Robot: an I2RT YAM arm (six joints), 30 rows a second.
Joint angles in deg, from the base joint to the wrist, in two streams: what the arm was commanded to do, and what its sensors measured. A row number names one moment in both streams.
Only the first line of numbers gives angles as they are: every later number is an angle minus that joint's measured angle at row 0.
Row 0, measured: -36.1 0.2 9.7 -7.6 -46.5 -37.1
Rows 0 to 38, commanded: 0.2 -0.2 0.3 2.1 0.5 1.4; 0.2 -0.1 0.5 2.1 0.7 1.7; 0.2 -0.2 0.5 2.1 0.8 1.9; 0.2 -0.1 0.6 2.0 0.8 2.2; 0.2 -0.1 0.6 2.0 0.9 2.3; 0.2 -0.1 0.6 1.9 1.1 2.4; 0.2 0.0 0.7 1.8 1.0 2.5; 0.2 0.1 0.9 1.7 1.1 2.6; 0.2 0.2 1.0 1.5 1.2 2.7; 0.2 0.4 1.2 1.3 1.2 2.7; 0.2 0.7 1.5 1.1 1.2 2.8; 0.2 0.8 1.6 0.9 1.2 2.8; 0.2 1.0 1.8 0.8 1.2 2.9; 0.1 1.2 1.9 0.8 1.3 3.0; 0.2 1.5 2.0 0.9 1.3 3.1; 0.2 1.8 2.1 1.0 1.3 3.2; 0.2 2.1 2.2 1.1 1.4 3.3; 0.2 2.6 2.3 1.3 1.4 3.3; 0.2 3.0 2.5 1.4 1.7 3.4; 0.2 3.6 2.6 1.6 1.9 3.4; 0.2 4.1 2.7 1.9 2.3 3.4; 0.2 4.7 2.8 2.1 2.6 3.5; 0.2 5.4 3.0 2.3 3.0 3.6; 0.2 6.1 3.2 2.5 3.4 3.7; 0.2 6.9 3.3 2.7 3.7 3.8; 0.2 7.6 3.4 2.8 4.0 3.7; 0.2 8.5 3.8 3.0 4.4 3.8; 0.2 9.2 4.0 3.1 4.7 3.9; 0.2 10.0 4.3 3.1 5.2 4.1; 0.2 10.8 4.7 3.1 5.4 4.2; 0.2 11.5 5.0 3.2 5.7 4.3; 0.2 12.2 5.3 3.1 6.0 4.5; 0.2 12.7 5.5 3.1 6.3 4.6; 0.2 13.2 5.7 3.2 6.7 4.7; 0.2 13.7 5.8 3.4 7.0 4.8; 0.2 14.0 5.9 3.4 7.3 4.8; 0.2 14.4 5.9 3.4 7.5 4.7; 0.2 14.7 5.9 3.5 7.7 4.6; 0.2 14.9 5.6 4.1 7.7 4.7
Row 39, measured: 0.0 14.4 5.4 1.0 7.0 4.2
